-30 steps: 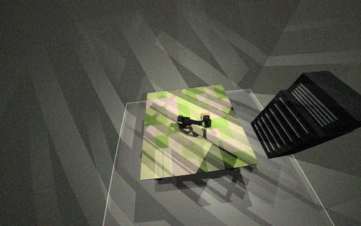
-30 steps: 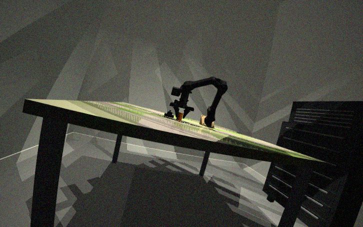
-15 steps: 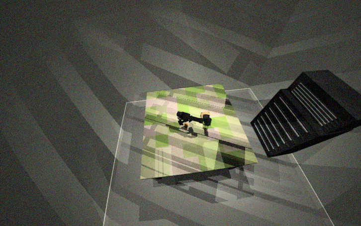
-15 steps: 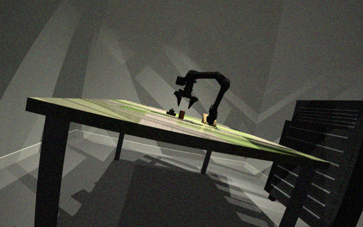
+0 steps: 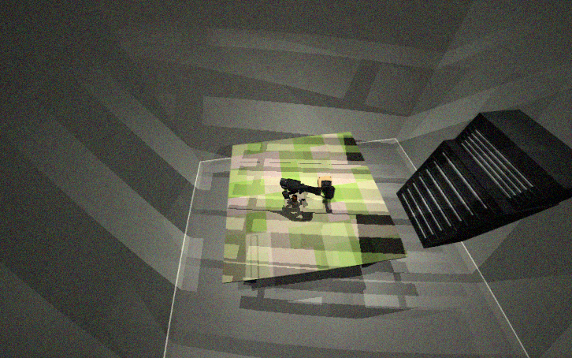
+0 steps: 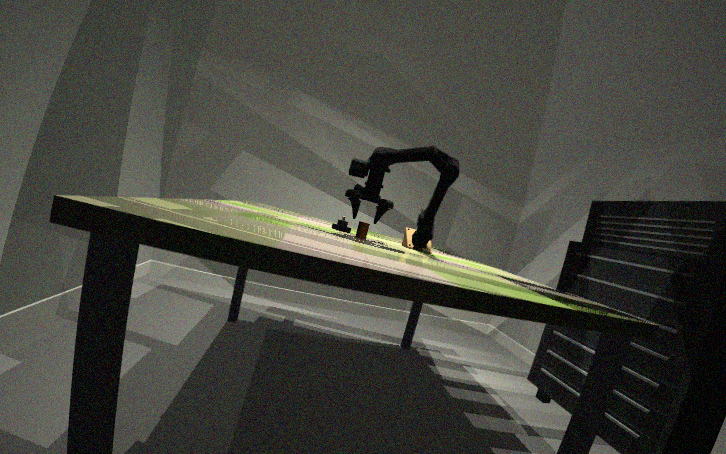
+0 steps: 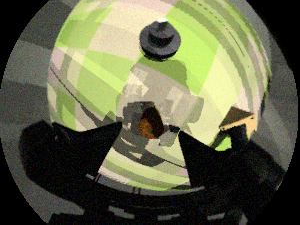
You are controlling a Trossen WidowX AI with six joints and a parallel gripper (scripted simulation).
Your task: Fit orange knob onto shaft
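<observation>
Now: gripper tip 20 mm above the orange knob. From my gripper tip the other things lie so: round dark pedestal: 150 mm to the right, 70 mm ahead, 30 mm below.
</observation>
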